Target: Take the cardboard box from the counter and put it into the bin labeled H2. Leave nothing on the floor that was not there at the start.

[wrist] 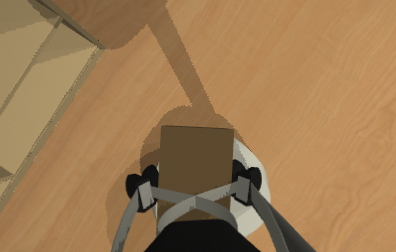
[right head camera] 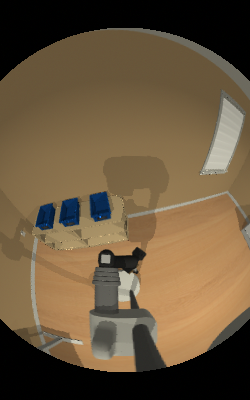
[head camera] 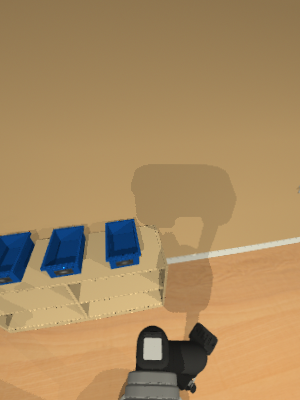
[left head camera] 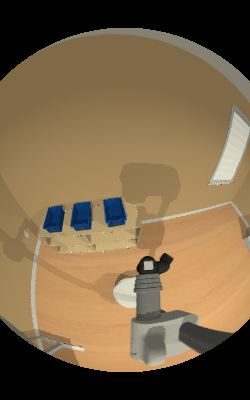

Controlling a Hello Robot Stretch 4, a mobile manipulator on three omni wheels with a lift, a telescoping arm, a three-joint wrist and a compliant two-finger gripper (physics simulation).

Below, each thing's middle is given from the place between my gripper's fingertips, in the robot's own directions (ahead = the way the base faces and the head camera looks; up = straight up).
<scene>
The brown cardboard box point(wrist: 193, 160) is 20 mm above my hand.
</scene>
